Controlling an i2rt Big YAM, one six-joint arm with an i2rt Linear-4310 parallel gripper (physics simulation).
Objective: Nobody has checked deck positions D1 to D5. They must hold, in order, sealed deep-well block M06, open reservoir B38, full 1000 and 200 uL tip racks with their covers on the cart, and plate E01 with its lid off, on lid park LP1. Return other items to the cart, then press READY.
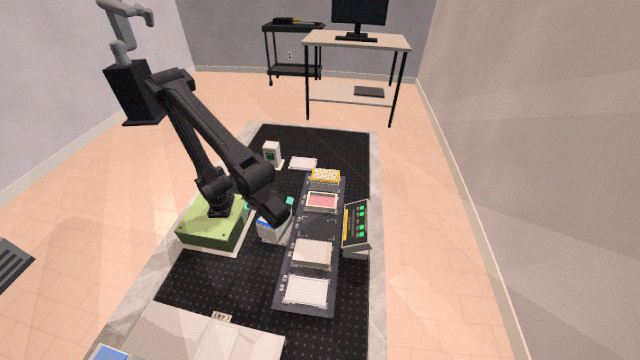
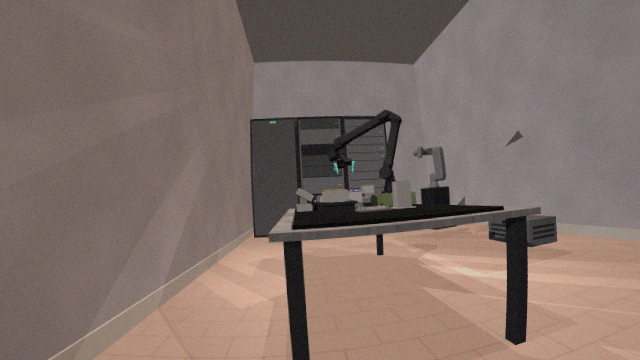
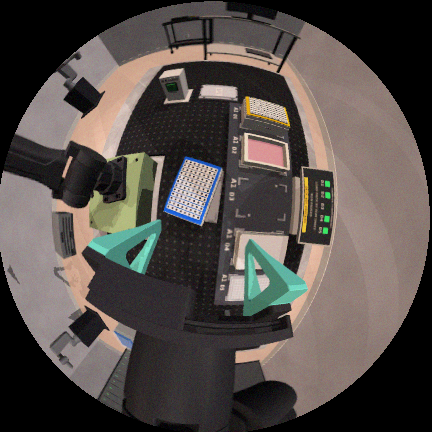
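My gripper is open and empty, high above the mat near the blue-rimmed tip rack. That rack stands skewed between the arm base and the deck strip. On the deck, D1 holds a yellow-rimmed tip rack and D2 an open reservoir with pink liquid. D3 shows bare corner brackets. D4 holds a plain-topped pale block, and D5 a white gridded plate. Item codes are unreadable.
Lid park LP1 and the READY box stand beyond D1. A status panel beside the deck has green lights for D1, D2, D4 and D5. The pale cart top is at front left.
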